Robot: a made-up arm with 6 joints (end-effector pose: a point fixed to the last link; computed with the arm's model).
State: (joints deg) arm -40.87 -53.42 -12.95 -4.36 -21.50 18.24
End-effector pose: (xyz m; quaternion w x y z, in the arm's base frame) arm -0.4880 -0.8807 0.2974 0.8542 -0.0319 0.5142 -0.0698
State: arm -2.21 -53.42 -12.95 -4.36 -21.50 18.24
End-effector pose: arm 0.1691 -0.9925 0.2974 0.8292 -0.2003 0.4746 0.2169
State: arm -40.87 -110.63 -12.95 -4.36 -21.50 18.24
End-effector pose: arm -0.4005 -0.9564 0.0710 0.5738 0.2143 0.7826 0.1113
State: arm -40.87 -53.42 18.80 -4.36 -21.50 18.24
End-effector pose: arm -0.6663 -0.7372 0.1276 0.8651 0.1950 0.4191 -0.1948
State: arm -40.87 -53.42 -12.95 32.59 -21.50 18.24
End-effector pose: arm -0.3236 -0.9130 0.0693 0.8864 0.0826 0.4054 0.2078
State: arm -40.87 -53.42 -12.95 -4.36 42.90 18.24
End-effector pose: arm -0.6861 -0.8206 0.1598 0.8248 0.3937 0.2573 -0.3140
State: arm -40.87 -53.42 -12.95 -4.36 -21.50 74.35
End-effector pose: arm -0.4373 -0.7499 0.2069 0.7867 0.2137 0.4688 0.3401
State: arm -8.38 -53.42 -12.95 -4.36 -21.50 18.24
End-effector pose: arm 0.0615 -1.0050 0.2974 0.8397 -0.1745 0.4847 0.1719
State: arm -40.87 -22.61 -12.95 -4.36 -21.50 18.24
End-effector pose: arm -0.5888 -0.7934 0.3431 0.9213 -0.1652 0.3120 -0.1631
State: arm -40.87 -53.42 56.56 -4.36 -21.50 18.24
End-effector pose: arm -0.7173 -0.4496 -0.0407 0.7924 0.4441 0.2651 -0.3234
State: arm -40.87 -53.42 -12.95 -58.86 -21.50 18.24
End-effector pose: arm -0.5536 -0.5752 0.5610 0.6494 -0.1914 0.5760 -0.4581
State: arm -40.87 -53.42 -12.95 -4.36 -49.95 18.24
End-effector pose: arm -0.3882 -0.8286 0.3193 0.7810 -0.2249 0.5804 0.0498
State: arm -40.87 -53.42 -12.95 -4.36 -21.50 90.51
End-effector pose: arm -0.4356 -0.7001 0.2056 0.7311 0.2774 0.4341 0.4473
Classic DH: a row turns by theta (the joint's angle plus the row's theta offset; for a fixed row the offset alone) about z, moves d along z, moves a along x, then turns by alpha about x. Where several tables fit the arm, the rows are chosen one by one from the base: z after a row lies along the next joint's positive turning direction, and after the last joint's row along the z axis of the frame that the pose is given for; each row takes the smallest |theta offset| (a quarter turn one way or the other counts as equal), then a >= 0, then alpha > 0; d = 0 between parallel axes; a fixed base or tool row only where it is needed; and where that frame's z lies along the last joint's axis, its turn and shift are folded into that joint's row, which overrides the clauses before.
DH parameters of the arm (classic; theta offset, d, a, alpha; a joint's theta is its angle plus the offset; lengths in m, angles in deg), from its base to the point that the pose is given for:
joint 1: 0 0.0782 0.0576 90
joint 2: 90 0.4886 0.094 90
joint 3: 90 -0.0796 0.0728 90
joint 4: 0 -0.1055 0.2645 -90
joint 5: 0 -0.1102 0.1097 90
joint 6: 32.31 0 0.1774 0
tool (fixed): 57.69 0.0704 0 0

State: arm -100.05 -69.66 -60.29 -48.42 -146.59 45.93
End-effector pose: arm -0.6838 -0.1031 0.2616 0.1788 0.1586 -0.8916 -0.3845
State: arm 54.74 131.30 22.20 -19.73 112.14 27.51
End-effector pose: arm 0.7694 -0.0758 0.1971 0.4756 -0.5649 0.2729 -0.6166
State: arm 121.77 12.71 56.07 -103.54 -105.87 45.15
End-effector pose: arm 0.5730 0.1341 0.0466 0.2237 -0.6319 0.4042 0.6223
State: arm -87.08 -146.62 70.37 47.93 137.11 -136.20
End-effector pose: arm -0.4565 0.0815 0.4578 0.5979 -0.5871 -0.1103 -0.5345
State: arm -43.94 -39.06 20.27 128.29 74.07 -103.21
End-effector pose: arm -0.1287 -0.5091 -0.2897 0.6635 0.2564 0.7014 0.0462
